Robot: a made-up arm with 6 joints. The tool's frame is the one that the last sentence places.
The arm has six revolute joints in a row. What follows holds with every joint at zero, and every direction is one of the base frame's. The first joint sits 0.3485 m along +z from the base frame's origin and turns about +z. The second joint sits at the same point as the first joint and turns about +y. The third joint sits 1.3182 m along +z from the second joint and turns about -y. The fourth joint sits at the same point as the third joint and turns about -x. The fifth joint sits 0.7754 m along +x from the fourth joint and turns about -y. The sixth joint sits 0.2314 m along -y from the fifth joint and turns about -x. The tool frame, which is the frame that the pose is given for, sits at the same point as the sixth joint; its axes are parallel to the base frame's.
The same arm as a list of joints. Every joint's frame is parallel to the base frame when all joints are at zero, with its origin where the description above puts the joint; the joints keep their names.
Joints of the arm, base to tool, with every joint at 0 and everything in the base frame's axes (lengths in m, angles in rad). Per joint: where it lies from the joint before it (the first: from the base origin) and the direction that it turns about. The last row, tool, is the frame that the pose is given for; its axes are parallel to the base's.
joint 1: xyz 0.0000 0.0000 0.3485 axis 0 0 1
joint 2: xyz 0.0000 0.0000 0.0000 axis 0 1 0
joint 3: xyz 0.0000 0.0000 1.3182 axis 0 -1 0
joint 4: xyz 0.0000 0.0000 0.0000 axis -1 0 0
joint 5: xyz 0.7754 0.0000 0.0000 axis 0 -1 0
joint 6: xyz 0.0000 -0.2314 0.0000 axis -1 0 0
tool: xyz 0.0000 0.0000 0.0000

